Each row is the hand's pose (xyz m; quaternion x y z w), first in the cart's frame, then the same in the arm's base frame.
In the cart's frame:
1: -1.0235 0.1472 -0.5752 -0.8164 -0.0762 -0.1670 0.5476
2: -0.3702 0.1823 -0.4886 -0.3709 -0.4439 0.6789 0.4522
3: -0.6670 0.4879 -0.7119 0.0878 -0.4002 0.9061 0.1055
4: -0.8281 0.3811 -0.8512 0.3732 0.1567 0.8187 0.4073
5: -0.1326 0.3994 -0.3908 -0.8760 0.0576 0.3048 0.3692
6: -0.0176 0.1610 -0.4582 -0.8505 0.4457 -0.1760 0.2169
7: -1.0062 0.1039 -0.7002 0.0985 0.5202 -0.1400 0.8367
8: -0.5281 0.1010 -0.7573 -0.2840 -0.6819 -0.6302 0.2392
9: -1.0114 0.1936 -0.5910 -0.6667 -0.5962 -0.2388 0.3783
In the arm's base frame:
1: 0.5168 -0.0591 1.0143 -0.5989 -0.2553 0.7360 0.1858
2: 0.2610 0.2015 0.4646 -0.3504 -0.0092 -0.9360 0.0315
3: 0.0458 -0.0486 0.8145 -0.7738 -0.1673 -0.5640 0.2350
4: 0.1696 -0.2389 0.8869 -0.4472 -0.7585 -0.3842 0.2777
5: -0.0001 0.3875 0.3626 0.3874 0.1986 -0.8569 0.2761
6: 0.1553 0.3211 0.1480 0.8412 0.2141 -0.4103 0.2795
7: 0.5202 -0.1798 0.9574 -0.5731 0.7550 0.2314 0.2191
8: 0.3307 -0.1079 0.5206 -0.1597 -0.5374 0.1866 0.8068
9: 0.4669 -0.0647 1.0200 -0.2104 -0.5364 0.6568 0.4864

